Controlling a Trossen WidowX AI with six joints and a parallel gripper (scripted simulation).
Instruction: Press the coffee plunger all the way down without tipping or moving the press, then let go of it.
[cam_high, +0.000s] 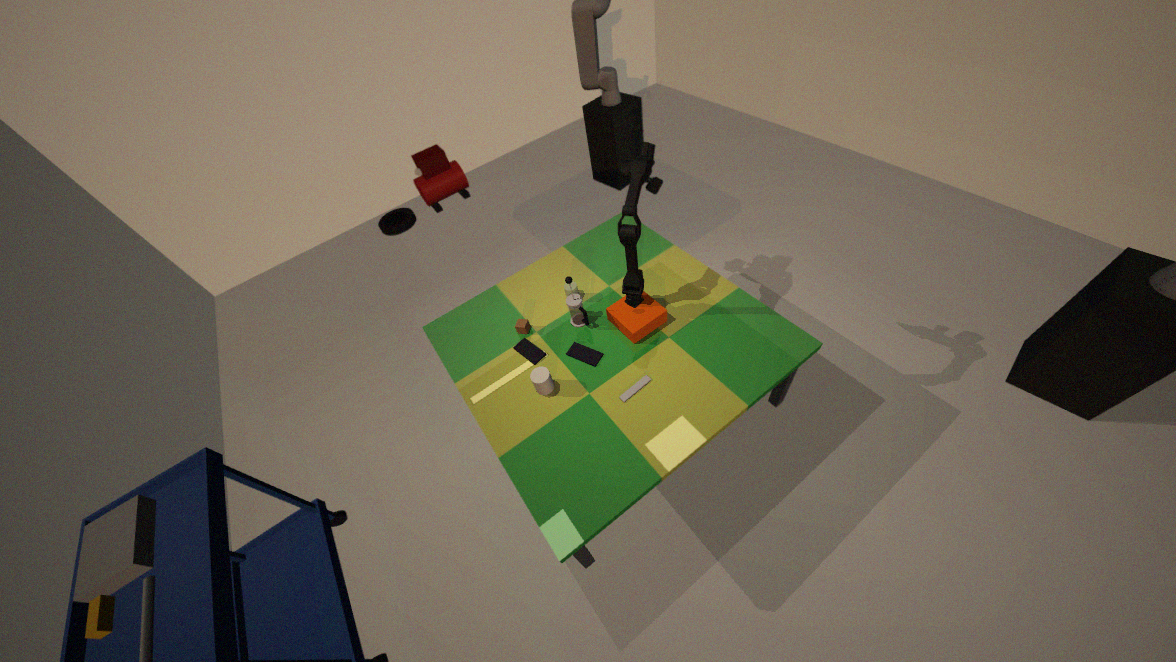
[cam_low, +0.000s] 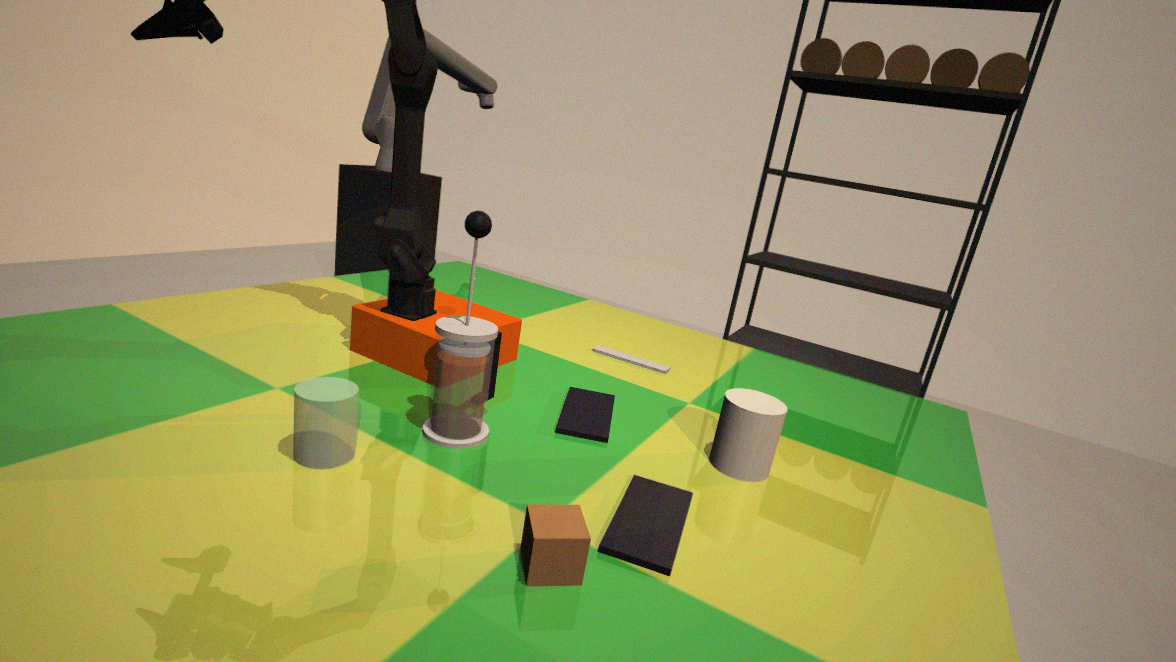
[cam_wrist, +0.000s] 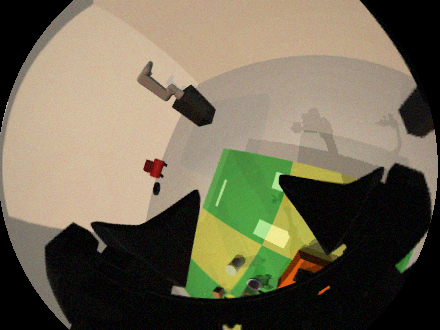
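My gripper tip is 52 cm short of the coffee press, 7 cm to the right of it and 30 cm above it. From my gripper tip the other things lie so: brown cube (72 cm ahead, 11 cm to the right, 41 cm below); grey bar (62 cm ahead, 50 cm to the left, 43 cm below).
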